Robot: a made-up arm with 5 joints. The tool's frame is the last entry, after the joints. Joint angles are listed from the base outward.
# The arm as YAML. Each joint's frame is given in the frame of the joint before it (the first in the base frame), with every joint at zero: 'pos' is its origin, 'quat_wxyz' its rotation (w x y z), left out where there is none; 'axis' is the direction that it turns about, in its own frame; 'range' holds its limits. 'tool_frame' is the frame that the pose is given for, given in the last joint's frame.
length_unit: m
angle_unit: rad
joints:
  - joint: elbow
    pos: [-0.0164, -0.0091, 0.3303]
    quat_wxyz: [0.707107, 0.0, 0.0, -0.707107]
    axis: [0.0, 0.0, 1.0]
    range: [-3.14, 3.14]
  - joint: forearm
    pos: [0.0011, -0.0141, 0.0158]
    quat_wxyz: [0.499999, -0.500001, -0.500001, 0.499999]
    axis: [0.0, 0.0, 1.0]
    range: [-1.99, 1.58]
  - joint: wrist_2
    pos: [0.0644, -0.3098, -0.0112]
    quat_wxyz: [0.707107, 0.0, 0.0, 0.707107]
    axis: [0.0, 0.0, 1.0]
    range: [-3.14, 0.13]
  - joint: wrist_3
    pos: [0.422, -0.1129, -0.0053]
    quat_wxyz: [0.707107, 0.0, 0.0, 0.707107]
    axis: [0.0, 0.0, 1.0]
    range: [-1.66, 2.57]
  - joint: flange
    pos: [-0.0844, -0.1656, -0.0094]
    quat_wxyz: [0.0, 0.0, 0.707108, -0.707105]
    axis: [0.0, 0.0, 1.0]
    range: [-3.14, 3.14]
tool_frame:
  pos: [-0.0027, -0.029, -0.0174]
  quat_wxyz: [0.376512, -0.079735, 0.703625, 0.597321]
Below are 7 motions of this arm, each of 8 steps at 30 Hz.
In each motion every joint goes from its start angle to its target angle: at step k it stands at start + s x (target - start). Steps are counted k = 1, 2, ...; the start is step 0. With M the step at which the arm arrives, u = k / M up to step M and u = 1 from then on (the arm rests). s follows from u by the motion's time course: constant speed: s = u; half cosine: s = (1 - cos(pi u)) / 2; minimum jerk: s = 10 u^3 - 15 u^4 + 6 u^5.
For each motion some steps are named. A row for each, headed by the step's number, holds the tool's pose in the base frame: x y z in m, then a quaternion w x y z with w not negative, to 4 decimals.
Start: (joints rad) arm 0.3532 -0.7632 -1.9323 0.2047 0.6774
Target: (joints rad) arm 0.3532 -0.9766 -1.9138 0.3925 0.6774
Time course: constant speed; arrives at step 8
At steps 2, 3, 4, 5, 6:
2: -0.1347 -0.0556 1.2168 0.6072 0.4553 0.6017 -0.2488
3: -0.1511 -0.0617 1.2132 0.6074 0.4555 0.6015 -0.2485
4: -0.1675 -0.0677 1.2091 0.6076 0.4557 0.6013 -0.2483
5: -0.1838 -0.0737 1.2046 0.6077 0.4559 0.6011 -0.2480
6: -0.2000 -0.0797 1.1997 0.6079 0.4561 0.6009 -0.2477

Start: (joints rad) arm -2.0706 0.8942 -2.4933 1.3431 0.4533
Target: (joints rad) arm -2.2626 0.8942 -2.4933 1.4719 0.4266
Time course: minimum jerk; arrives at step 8
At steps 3, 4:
3: -0.4419 -0.6996 0.4907 0.6802 -0.5222 -0.4748 0.1979
4: -0.4691 -0.6775 0.4871 0.6867 -0.5239 -0.4724 0.1754

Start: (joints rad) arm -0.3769 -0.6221 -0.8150 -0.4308 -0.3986
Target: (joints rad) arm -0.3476 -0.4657 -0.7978 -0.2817 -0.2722
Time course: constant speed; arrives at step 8
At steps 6, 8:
6: 0.4273 -0.1737 0.7285 0.2549 0.2541 0.3066 -0.8812
8: 0.4451 -0.1761 0.7020 0.2409 0.2314 0.3408 -0.8788

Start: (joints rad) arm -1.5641 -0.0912 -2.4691 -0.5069 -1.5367
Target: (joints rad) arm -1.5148 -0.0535 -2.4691 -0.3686 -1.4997
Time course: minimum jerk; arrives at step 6
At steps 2, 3, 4, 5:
2: -0.0427 -0.1360 1.2272 0.3631 -0.0797 0.6664 0.6463
3: -0.0401 -0.1522 1.2270 0.3570 -0.0788 0.6486 0.6676
4: -0.0370 -0.1684 1.2262 0.3506 -0.0777 0.6303 0.6883
5: -0.0349 -0.1781 1.2255 0.3466 -0.0770 0.6191 0.7005

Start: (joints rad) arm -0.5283 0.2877 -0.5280 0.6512 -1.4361
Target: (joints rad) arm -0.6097 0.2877 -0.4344 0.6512 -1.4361
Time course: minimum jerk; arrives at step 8
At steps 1, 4, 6, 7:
1: 0.2608 -0.2013 0.0836 0.2277 -0.6808 0.4751 -0.5088
4: 0.2322 -0.1987 0.0751 0.2165 -0.6783 0.4987 -0.4943
6: 0.2091 -0.1950 0.0689 0.2077 -0.6755 0.5179 -0.4821
7: 0.2040 -0.1940 0.0677 0.2058 -0.6748 0.5221 -0.4793

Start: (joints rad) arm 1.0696 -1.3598 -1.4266 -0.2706 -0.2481
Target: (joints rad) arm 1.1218 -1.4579 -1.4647 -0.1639 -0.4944
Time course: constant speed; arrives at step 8
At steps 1, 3, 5, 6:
1: -0.1747 -0.3023 1.0596 0.7114 0.5900 0.3556 -0.1392
3: -0.1783 -0.3200 1.0528 0.7079 0.6005 0.3388 -0.1534
5: -0.1812 -0.3378 1.0453 0.7038 0.6107 0.3220 -0.1675
6: -0.1825 -0.3467 1.0414 0.7016 0.6156 0.3136 -0.1746

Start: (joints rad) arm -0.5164 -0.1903 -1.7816 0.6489 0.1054
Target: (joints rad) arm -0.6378 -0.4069 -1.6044 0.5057 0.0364
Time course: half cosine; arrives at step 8
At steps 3, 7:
3: 0.3862 -0.2556 0.9894 0.0852 0.3159 0.4738 -0.8176
7: 0.3176 -0.2517 1.0101 0.0890 0.3582 0.4154 -0.8314

